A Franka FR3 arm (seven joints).
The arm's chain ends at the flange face. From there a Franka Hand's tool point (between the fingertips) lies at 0.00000 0.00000 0.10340 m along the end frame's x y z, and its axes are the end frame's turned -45 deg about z.
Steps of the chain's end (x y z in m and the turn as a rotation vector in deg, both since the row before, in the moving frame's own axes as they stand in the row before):
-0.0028 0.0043 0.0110 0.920 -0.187 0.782
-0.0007 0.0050 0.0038 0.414 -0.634 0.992
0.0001 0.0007 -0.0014 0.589 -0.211 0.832
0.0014 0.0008 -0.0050 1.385 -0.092 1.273
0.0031 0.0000 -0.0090 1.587 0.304 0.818
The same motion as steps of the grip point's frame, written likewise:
-0.0041 -0.0003 0.0110 0.783 0.518 0.782
-0.0043 0.0017 0.0038 0.741 -0.156 0.992
0.0001 -0.0005 -0.0014 0.566 0.267 0.832
0.0021 -0.0003 -0.0050 1.044 0.914 1.273
0.0046 0.0006 -0.0090 0.907 1.337 0.818

